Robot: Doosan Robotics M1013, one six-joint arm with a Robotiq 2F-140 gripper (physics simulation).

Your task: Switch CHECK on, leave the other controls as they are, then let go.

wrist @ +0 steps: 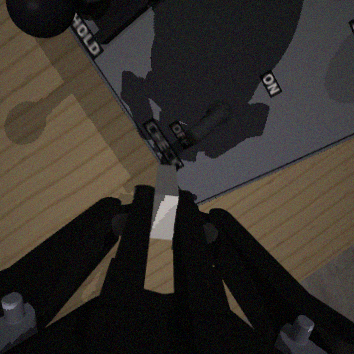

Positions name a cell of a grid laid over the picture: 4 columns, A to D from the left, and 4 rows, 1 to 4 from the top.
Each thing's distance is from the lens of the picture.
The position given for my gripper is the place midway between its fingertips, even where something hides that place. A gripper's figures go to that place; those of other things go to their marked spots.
my gripper (B3): 0.23 m
grey control panel (D1): 0.22 m
